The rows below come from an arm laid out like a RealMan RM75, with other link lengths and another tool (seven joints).
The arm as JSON. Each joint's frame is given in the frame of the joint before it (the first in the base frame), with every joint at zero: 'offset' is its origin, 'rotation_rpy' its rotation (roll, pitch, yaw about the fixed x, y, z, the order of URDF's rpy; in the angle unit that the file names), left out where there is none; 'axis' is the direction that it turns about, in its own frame. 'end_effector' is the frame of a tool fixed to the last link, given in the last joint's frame.
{
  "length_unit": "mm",
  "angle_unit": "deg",
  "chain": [
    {
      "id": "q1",
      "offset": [
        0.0,
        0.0,
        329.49
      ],
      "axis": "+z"
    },
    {
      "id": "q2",
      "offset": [
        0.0,
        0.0,
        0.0
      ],
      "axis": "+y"
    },
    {
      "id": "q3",
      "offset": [
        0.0,
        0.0,
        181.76
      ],
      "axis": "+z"
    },
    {
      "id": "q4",
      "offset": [
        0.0,
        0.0,
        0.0
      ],
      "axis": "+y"
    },
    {
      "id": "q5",
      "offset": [
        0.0,
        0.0,
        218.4
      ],
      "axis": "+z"
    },
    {
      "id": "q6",
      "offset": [
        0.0,
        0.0,
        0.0
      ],
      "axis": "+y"
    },
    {
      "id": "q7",
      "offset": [
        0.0,
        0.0,
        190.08
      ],
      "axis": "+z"
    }
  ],
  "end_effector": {
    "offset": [
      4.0,
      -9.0,
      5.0
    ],
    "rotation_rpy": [
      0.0,
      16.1,
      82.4
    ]
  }
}
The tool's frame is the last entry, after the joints.
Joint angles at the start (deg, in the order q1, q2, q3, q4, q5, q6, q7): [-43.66, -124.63, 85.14, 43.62, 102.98, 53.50, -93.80]
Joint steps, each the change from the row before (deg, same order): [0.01, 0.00, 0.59, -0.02, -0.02, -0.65, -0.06]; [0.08, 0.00, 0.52, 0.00, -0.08, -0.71, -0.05]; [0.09, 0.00, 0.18, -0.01, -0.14, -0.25, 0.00]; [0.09, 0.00, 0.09, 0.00, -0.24, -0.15, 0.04]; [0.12, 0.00, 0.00, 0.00, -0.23, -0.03, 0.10]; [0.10, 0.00, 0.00, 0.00, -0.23, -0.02, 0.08]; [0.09, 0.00, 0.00, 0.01, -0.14, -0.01, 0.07]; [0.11, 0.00, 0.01, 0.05, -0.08, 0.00, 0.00]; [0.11, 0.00, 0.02, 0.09, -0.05, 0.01, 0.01]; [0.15, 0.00, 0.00, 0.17, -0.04, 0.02, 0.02]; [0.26, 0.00, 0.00, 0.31, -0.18, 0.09, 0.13]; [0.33, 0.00, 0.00, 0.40, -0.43, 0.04, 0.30]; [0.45, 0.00, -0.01, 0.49, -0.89, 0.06, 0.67]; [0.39, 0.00, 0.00, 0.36, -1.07, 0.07, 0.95]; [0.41, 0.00, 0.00, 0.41, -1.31, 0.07, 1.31]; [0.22, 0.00, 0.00, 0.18, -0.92, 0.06, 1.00]
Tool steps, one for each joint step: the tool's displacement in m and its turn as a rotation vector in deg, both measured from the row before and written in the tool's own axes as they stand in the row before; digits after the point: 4 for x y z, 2 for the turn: [-0.0004, 0.0007, 0.0011, -0.29, -0.30, 0.16]; [-0.0008, 0.0007, 0.0007, -0.15, -0.41, 0.08]; [-0.0003, 0.0004, 0.0001, 0.05, -0.15, -0.07]; [-0.0002, 0.0000, 0.0000, 0.18, -0.08, -0.10]; [-0.0001, 0.0001, -0.0002, 0.20, -0.03, -0.10]; [0.0000, 0.0000, -0.0002, 0.20, -0.01, -0.11]; [0.0000, 0.0001, -0.0002, 0.12, -0.02, -0.06]; [0.0000, 0.0002, -0.0002, 0.09, -0.02, -0.09]; [0.0001, 0.0001, -0.0002, 0.07, -0.01, -0.03]; [0.0000, -0.0002, -0.0004, 0.10, -0.03, 0.02]; [0.0003, -0.0007, -0.0006, 0.25, 0.01, 0.09]; [0.0002, -0.0015, -0.0008, 0.48, -0.03, 0.18]; [0.0004, -0.0025, -0.0011, 0.84, 0.00, 0.32]; [0.0006, -0.0026, -0.0009, 0.87, 0.06, 0.47]; [0.0006, -0.0035, -0.0010, 1.01, 0.06, 0.76]; [0.0005, -0.0022, -0.0005, 0.64, 0.06, 0.58]
